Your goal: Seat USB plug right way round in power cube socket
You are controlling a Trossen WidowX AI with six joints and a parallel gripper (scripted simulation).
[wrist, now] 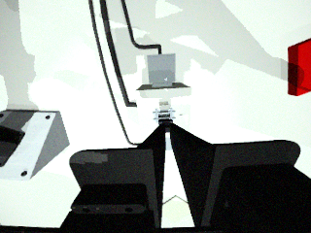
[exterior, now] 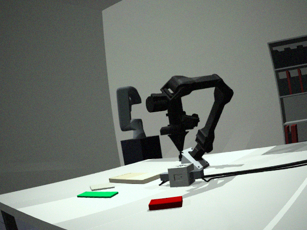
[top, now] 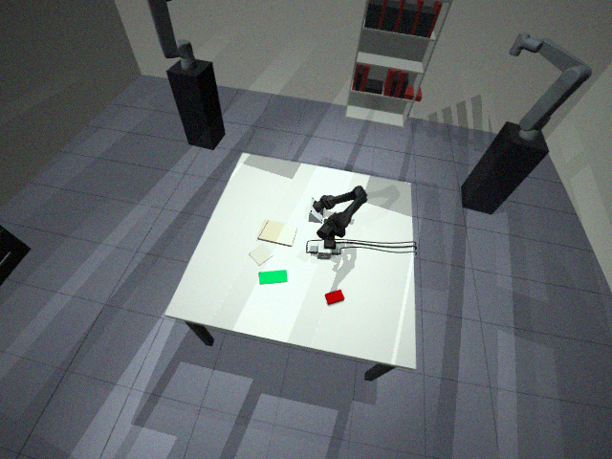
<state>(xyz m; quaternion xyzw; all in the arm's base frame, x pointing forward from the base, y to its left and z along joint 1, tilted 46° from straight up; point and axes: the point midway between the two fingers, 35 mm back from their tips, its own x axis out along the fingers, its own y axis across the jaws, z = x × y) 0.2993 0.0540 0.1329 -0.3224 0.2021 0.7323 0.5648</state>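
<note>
The dark USB plug lies 20 mm below my gripper tip. From my gripper tip the other things lie so: green flat block 240 mm to the right, 240 mm ahead, 130 mm below; tan board 320 mm to the right, 120 mm below, 50 mm behind; red block 260 mm ahead, 120 mm to the left, 120 mm below.
</note>
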